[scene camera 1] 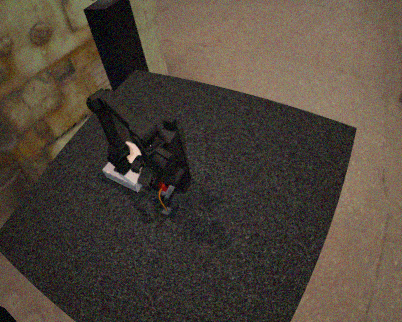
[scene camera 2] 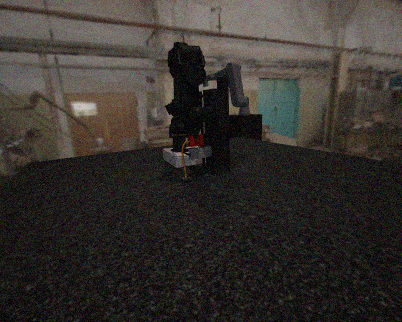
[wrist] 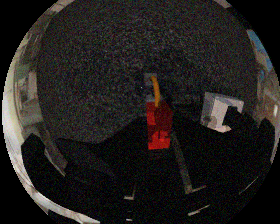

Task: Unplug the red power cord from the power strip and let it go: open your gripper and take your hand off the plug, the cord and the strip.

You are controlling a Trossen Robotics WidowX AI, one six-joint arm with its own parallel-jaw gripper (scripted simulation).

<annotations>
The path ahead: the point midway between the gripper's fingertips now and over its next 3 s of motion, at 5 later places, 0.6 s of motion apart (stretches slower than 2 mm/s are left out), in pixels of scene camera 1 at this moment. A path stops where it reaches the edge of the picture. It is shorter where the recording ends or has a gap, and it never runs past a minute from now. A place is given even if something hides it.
The gripper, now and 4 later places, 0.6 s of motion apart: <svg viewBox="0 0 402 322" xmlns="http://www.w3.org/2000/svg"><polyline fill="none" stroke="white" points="162,184 163,185 155,194 151,199 146,206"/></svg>
</annotations>
